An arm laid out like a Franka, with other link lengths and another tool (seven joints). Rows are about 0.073 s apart.
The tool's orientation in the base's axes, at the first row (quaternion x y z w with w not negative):
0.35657 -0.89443 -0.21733 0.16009
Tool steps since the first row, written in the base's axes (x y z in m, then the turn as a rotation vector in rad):
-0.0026 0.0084 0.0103 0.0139 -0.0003 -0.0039
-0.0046 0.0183 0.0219 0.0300 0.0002 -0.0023
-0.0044 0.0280 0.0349 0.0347 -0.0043 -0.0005
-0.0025 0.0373 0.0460 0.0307 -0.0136 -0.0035
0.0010 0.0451 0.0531 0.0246 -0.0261 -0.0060
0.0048 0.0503 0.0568 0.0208 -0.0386 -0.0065
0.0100 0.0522 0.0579 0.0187 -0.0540 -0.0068
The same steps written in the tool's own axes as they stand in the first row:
-0.0028 0.0121 -0.0053 -0.0100 -0.0101 -0.0029
-0.0069 0.0255 -0.0117 -0.0213 -0.0181 -0.0112
-0.0122 0.0383 -0.0202 -0.0211 -0.0228 -0.0161
-0.0186 0.0488 -0.0280 -0.0122 -0.0281 -0.0143
-0.0256 0.0555 -0.0334 0.0006 -0.0340 -0.0129
-0.0315 0.0586 -0.0368 0.0120 -0.0402 -0.0142
-0.0363 0.0574 -0.0395 0.0243 -0.0492 -0.0173

